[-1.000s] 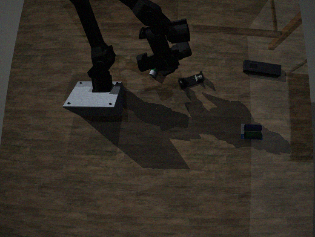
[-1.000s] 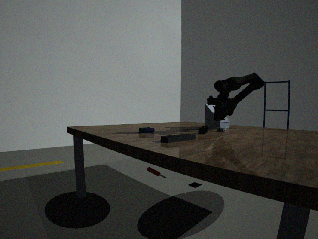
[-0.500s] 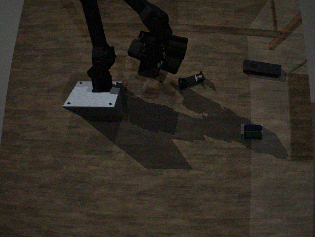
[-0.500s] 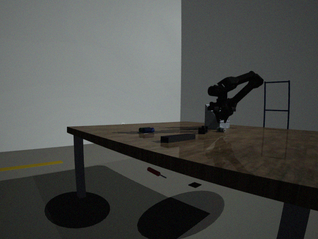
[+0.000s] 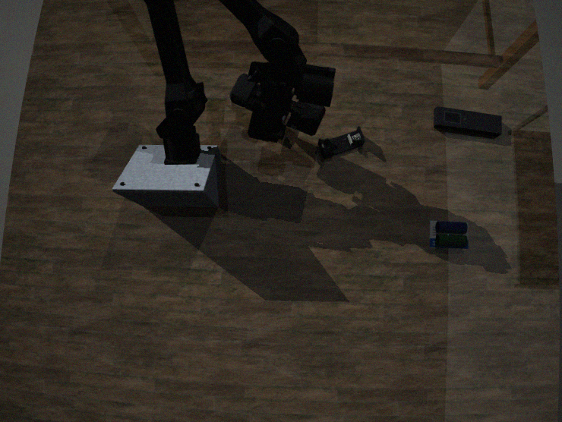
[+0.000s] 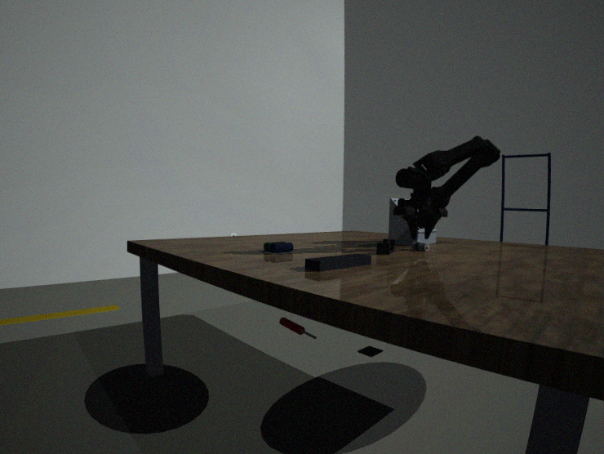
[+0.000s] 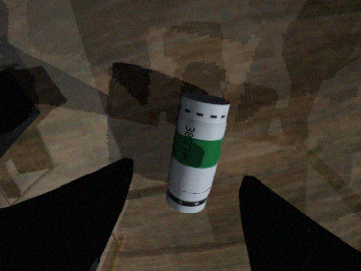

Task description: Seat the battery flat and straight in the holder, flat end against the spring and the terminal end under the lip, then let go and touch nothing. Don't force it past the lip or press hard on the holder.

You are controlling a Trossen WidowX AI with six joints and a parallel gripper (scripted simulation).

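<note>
Right now my gripper tip is 20 mm above the battery. Round my gripper tip: long black block 440 mm ahead, 20 mm below; then red screwdriver 410 mm ahead, 140 mm to the right, 230 mm below.
</note>
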